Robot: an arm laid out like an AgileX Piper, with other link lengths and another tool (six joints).
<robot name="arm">
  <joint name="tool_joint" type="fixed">
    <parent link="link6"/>
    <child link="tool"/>
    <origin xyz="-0.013 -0.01 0.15" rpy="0 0.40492 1.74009"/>
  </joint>
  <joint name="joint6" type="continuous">
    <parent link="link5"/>
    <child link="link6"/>
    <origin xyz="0 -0.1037 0" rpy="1.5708 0 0"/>
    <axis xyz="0 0 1"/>
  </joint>
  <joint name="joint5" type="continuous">
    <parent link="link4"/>
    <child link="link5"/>
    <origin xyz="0 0 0" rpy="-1.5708 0 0"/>
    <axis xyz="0 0 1"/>
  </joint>
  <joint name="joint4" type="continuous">
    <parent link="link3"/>
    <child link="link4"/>
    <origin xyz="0.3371 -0.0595 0" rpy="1.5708 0 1.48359"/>
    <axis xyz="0 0 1"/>
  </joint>
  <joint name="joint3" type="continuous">
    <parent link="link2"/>
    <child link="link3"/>
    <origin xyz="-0.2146 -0.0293 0"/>
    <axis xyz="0 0 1"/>
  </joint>
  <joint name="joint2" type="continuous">
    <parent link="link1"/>
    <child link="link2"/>
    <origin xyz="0 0 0" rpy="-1.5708 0 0"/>
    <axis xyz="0 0 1"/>
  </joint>
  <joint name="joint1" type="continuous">
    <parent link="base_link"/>
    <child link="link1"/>
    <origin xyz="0 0 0.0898"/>
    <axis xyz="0 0 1"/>
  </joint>
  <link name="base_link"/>
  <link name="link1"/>
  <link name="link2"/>
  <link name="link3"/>
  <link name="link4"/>
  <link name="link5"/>
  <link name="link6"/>
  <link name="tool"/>
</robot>
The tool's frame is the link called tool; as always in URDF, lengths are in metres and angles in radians. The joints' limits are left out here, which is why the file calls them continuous.
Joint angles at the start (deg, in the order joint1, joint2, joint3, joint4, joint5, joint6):
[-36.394, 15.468, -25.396, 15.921, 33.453, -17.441]
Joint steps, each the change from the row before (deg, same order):
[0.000, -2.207, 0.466, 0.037, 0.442, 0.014]
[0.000, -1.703, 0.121, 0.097, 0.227, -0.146]
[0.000, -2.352, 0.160, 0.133, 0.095, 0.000]
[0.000, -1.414, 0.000, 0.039, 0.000, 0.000]
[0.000, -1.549, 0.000, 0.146, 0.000, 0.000]
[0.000, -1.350, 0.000, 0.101, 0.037, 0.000]
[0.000, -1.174, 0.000, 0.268, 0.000, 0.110]
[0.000, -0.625, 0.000, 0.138, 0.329, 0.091]
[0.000, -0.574, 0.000, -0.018, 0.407, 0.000]
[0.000, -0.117, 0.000, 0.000, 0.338, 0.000]
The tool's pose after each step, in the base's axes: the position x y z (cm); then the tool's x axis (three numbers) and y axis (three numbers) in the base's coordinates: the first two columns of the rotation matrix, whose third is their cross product. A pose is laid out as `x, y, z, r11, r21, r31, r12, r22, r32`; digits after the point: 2 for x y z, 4 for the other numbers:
30.90, -19.06, 23.68, 0.1114, 0.9658, 0.2342, 0.1776, -0.2512, 0.9515
30.56, -18.75, 24.54, 0.1049, 0.9695, 0.2215, 0.1602, -0.2363, 0.9584
30.06, -18.33, 25.81, 0.0972, 0.9739, 0.2050, 0.1308, -0.2167, 0.9674
29.73, -18.07, 26.67, 0.0929, 0.9768, 0.1932, 0.1113, -0.2030, 0.9728
29.35, -17.75, 27.61, 0.0876, 0.9795, 0.1814, 0.0889, -0.1891, 0.9779
29.00, -17.46, 28.40, 0.0834, 0.9817, 0.1709, 0.0700, -0.1769, 0.9817
28.70, -17.17, 29.09, 0.0783, 0.9831, 0.1656, 0.0508, -0.1698, 0.9842
28.55, -16.98, 29.32, 0.0750, 0.9834, 0.1654, 0.0454, -0.1691, 0.9846
28.39, -16.81, 29.48, 0.0730, 0.9840, 0.1627, 0.0438, -0.1662, 0.9851
28.37, -16.75, 29.40, 0.0721, 0.9838, 0.1640, 0.0474, -0.1676, 0.9847

